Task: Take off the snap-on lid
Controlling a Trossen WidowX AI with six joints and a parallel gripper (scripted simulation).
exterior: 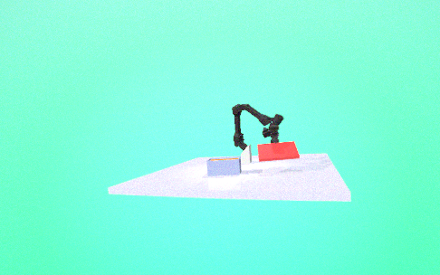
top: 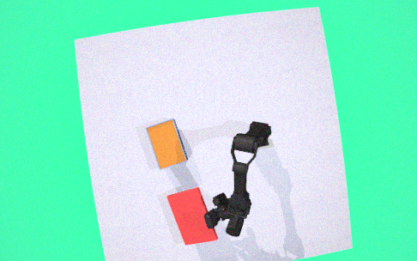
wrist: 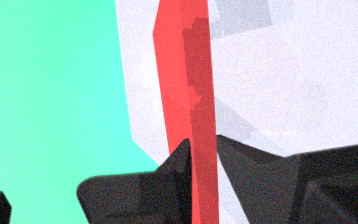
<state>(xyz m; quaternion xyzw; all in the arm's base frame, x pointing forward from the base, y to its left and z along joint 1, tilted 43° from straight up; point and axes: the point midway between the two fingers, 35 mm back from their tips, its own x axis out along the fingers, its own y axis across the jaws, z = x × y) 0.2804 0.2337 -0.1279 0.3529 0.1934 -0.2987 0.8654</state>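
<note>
The lid is 7 cm ahead of my gripper tip, 1 cm to the left of it and 3 cm below it. The rest, counted from my gripper tip: storage box: 12 cm ahead, 34 cm to the right, 12 cm below.
</note>
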